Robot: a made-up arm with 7 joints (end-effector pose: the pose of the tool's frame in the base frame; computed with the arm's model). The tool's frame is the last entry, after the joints. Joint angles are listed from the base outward.
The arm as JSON. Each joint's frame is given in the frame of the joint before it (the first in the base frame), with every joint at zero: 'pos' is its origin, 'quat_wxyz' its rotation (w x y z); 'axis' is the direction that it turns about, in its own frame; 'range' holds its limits. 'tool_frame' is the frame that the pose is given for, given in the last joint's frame.
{
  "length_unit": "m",
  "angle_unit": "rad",
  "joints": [
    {
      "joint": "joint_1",
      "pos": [
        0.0,
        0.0,
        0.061
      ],
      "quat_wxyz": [
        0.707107,
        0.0,
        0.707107,
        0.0
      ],
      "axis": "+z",
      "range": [
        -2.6,
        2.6
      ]
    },
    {
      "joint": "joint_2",
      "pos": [
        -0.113,
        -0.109,
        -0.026
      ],
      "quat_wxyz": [
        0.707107,
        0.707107,
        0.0,
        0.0
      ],
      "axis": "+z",
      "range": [
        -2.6,
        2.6
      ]
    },
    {
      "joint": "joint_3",
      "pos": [
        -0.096,
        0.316,
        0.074
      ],
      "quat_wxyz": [
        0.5,
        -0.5,
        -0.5,
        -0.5
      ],
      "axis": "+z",
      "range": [
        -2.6,
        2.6
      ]
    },
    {
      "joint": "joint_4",
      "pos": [
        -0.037,
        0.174,
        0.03
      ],
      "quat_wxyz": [
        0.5,
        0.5,
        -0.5,
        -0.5
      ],
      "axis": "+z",
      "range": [
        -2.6,
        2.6
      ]
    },
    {
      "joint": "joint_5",
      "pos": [
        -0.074,
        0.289,
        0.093
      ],
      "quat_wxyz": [
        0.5,
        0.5,
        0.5,
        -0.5
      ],
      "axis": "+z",
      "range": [
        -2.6,
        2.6
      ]
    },
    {
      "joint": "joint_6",
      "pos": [
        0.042,
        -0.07,
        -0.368
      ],
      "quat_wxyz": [
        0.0,
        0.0,
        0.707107,
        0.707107
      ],
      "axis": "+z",
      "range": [
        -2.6,
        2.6
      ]
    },
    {
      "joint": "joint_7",
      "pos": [
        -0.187,
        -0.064,
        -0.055
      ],
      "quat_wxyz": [
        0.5,
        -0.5,
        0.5,
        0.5
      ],
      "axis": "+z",
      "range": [
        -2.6,
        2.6
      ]
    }
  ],
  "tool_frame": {
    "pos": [
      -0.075,
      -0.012,
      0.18
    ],
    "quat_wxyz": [
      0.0,
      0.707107,
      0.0,
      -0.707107
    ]
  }
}
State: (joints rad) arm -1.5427 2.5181 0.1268 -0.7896 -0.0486 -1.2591 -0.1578
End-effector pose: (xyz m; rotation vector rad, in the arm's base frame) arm -0.7293 0.4099 0.1202 1.2557 -1.1098 1.6823
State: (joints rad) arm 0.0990 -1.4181 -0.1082 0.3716 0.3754 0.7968 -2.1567
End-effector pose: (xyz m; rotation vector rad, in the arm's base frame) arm -0.2952 -0.3549 -0.9333 1.5133 2.1866 -1.3511
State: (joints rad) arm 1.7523 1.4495 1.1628 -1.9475 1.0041 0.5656 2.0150
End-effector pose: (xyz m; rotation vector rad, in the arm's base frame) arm -0.1544 -0.1212 -0.5738 0.7045 1.7435 -1.5698
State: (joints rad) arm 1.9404 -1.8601 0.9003 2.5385 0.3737 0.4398 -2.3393
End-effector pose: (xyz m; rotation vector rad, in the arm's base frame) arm -0.2990 -0.4465 -0.0791 2.0469 -1.5772 -0.1590
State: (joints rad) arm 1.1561 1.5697 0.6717 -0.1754 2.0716 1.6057 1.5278
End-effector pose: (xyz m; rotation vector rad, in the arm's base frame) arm -0.2406 -1.1640 0.3903 -1.8407 -0.1015 -0.2136
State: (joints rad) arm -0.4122 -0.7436 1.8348 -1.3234 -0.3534 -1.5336 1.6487
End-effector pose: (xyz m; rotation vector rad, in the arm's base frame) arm 0.6284 -0.5534 0.1446 0.8973 1.4471 -1.4386
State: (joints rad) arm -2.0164 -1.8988 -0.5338 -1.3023 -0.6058 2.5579 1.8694
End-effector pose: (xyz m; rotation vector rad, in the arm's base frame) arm 0.1723 -0.8110 0.1301 -0.6137 -0.2699 2.3240
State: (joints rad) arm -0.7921 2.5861 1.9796 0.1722 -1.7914 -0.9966 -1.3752
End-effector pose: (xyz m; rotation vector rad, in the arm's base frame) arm -0.8631 0.1005 0.0747 0.4824 2.2749 0.0537
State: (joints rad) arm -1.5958 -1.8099 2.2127 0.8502 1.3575 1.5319 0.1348
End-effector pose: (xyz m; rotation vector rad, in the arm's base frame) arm 0.3080 -0.9474 -0.2974 0.3744 0.5822 0.4974
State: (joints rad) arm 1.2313 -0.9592 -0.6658 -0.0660 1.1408 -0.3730 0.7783
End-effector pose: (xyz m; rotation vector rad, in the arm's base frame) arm 0.4439 0.4716 -0.3855 -1.2530 -0.3051 0.5095
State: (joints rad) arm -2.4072 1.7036 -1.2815 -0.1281 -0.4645 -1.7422 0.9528
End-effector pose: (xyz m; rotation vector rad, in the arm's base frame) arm 0.0596 0.9380 -0.5043 -0.5290 -2.3988 0.0083
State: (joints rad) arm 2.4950 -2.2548 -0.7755 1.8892 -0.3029 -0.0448 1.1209
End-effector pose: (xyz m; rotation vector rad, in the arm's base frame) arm -0.2831 0.2637 -0.5881 1.8542 0.4495 -2.4699
